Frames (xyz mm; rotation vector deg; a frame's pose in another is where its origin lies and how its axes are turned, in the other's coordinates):
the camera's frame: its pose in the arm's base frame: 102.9 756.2 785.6 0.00 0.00 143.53
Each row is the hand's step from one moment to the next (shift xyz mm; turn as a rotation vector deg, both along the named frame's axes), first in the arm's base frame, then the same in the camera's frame.
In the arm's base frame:
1: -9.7 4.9 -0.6 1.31 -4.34 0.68
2: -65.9 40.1 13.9 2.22 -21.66 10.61
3: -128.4 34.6 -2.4 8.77 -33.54 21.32
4: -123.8 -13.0 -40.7 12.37 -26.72 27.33
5: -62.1 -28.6 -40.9 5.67 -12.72 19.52
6: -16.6 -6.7 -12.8 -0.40 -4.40 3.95
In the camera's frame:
1: 10.7 1.8 -0.6 -3.63 2.71 0.68
2: 76.8 6.9 13.9 -14.66 16.10 10.61
3: 123.8 48.5 -2.4 -26.99 21.76 21.32
4: 91.8 84.0 -40.7 -25.83 14.13 27.33
5: 32.9 59.9 -40.9 -12.12 6.86 19.52
6: 9.4 15.3 -12.8 -2.29 3.78 3.95

